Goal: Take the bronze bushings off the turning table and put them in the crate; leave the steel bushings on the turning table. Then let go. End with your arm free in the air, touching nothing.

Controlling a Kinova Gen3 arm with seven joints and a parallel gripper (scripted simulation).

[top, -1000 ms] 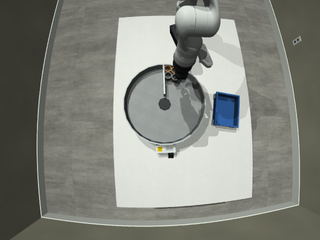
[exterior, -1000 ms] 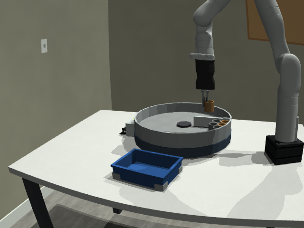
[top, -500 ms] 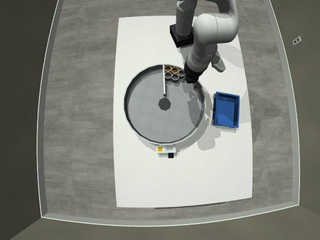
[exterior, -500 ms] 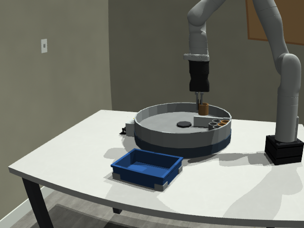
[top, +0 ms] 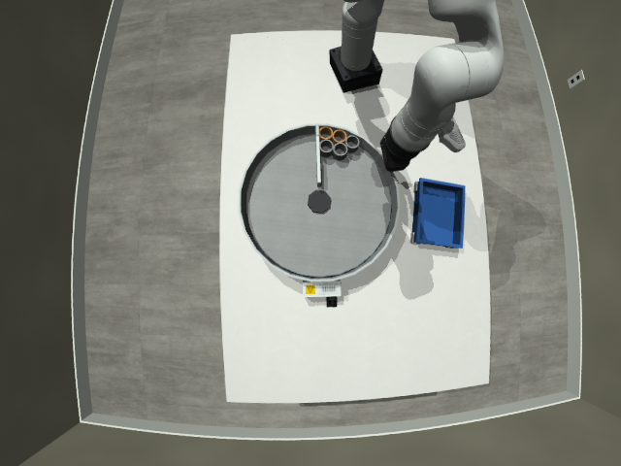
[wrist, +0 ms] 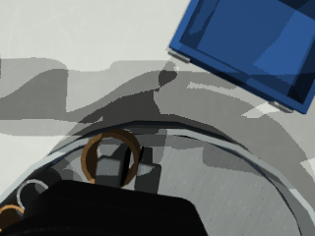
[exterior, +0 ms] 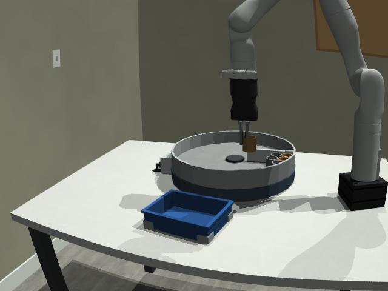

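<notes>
Right now the blue crate is 13 cm ahead of my hand, 16 cm to the left of it and 16 cm below it. From my hand the other things lie so: round turning table (4 cm ahead, 19 cm to the right, 13 cm below).
</notes>
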